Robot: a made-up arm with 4 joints.
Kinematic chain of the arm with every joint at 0, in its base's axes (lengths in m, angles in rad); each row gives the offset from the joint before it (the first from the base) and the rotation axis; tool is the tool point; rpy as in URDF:
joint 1: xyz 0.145 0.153 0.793 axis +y
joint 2: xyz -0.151 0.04 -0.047 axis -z
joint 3: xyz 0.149 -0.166 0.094 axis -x
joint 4: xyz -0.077 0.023 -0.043 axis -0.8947 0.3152 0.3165
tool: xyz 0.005 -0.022 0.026 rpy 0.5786 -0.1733 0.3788
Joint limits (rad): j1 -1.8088..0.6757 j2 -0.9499..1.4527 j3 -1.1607..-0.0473 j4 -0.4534..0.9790
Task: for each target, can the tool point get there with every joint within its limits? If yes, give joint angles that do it. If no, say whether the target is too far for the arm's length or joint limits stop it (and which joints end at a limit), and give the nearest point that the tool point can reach.
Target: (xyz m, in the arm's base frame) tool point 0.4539 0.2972 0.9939
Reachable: no: joint limits stop it (at a limit: joint 1, joint 2, joint 3, joint 4) | nearest point 0.2005 0.1831 0.8380 | short by 0.319 m
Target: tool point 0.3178 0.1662 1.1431
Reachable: no: joint limits stop it (at a limit: joint 3, joint 4) | nearest point 0.1765 0.1737 0.8569 | short by 0.319 m
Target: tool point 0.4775 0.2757 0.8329
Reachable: no: joint limits stop it (at a limit: joint 1, joint 2, joint 3, joint 4) | nearest point 0.2005 0.1831 0.8380 | short by 0.292 m
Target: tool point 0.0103 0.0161 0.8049
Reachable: yes | joints -0.1110 0.3276 -0.3608 -0.1720
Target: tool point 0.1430 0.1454 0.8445
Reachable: yes | joints -0.2653 -0.7679 -0.8270 0.4883
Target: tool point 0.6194 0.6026 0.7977
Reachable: no: too far | nearest point 0.2005 0.1831 0.8380 | short by 0.594 m
